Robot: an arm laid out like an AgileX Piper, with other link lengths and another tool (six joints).
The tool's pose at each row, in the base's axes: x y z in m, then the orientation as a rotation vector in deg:
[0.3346 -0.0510 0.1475 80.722 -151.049 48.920]
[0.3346 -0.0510 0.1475 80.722 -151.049 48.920]
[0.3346 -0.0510 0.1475 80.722 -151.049 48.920]
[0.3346 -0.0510 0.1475 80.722 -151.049 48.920]
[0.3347 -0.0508 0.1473 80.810 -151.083 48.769]
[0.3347 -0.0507 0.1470 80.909 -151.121 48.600]
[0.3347 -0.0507 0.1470 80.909 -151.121 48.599]
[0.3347 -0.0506 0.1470 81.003 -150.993 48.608]
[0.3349 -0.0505 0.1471 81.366 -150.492 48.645]
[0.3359 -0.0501 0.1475 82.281 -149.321 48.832]
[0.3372 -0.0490 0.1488 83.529 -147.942 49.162]
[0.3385 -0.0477 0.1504 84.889 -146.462 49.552]
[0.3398 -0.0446 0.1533 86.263 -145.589 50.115]
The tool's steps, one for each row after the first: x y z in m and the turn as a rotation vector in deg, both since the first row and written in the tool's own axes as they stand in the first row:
[0.0000 0.0000 0.0000 0.000 0.000 0.000]
[0.0000 0.0000 0.0000 0.000 0.000 0.000]
[0.0000 0.0000 0.0000 0.000 0.000 0.000]
[-0.0003 0.0001 0.0001 -0.075 -0.083 -0.032]
[-0.0004 0.0003 0.0003 -0.159 -0.176 -0.069]
[-0.0004 0.0003 0.0003 -0.160 -0.176 -0.069]
[-0.0005 0.0003 0.0003 -0.160 -0.136 -0.174]
[-0.0007 0.0002 0.0002 -0.159 0.025 -0.586]
[-0.0014 -0.0006 -0.0001 -0.070 0.362 -1.570]
[-0.0027 -0.0017 -0.0015 0.154 0.655 -2.791]
[-0.0040 -0.0029 -0.0032 0.436 0.941 -4.107]
[-0.0063 -0.0039 -0.0068 0.962 0.785 -5.085]

